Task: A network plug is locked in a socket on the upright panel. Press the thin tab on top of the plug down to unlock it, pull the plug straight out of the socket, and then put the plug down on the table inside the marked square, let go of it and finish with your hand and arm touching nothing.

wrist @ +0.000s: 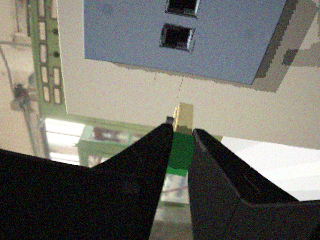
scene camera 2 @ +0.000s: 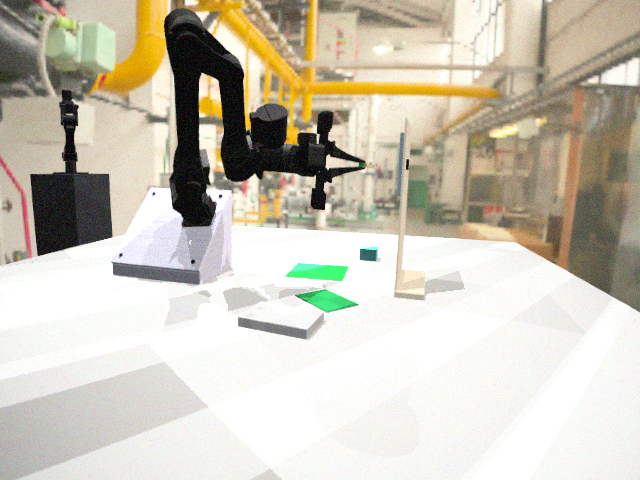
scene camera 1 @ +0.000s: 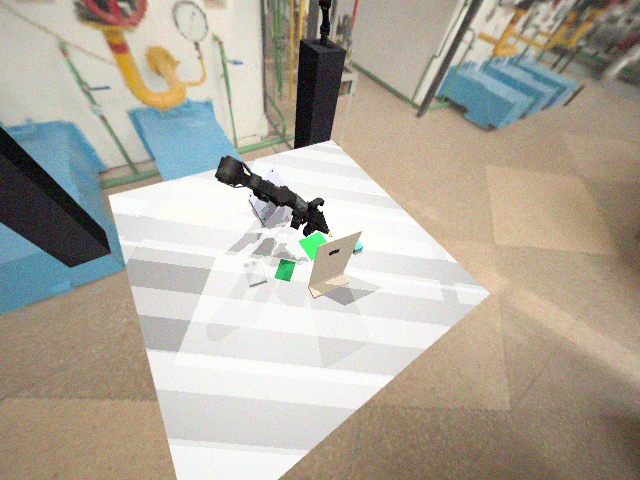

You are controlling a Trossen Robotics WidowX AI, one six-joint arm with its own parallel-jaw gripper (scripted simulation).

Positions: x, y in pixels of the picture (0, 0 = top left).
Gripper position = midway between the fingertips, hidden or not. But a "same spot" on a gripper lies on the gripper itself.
My gripper shows in the wrist view, in scene camera 2 (365, 165) and in scene camera 1. One and the same spot on my gripper: (wrist: 124, 190) is (scene camera 1: 310, 222).
